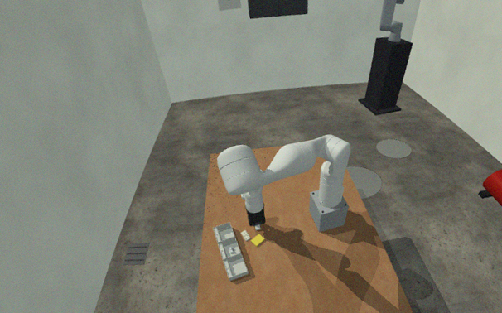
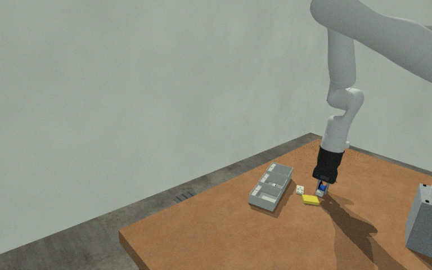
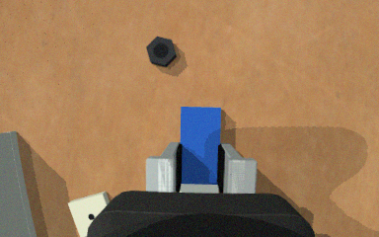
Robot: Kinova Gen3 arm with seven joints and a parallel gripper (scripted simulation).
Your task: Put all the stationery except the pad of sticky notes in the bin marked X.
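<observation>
The grey three-compartment bin is 15 cm ahead of my hand and 11 cm to the left of it. From my hand the other things lie so: black nut 7 cm to the right, 2 cm below, 2 cm ahead; then white domino 6 cm ahead, 5 cm to the left, 1 cm below; then eraser 1 cm to the left, 1 cm below.
</observation>
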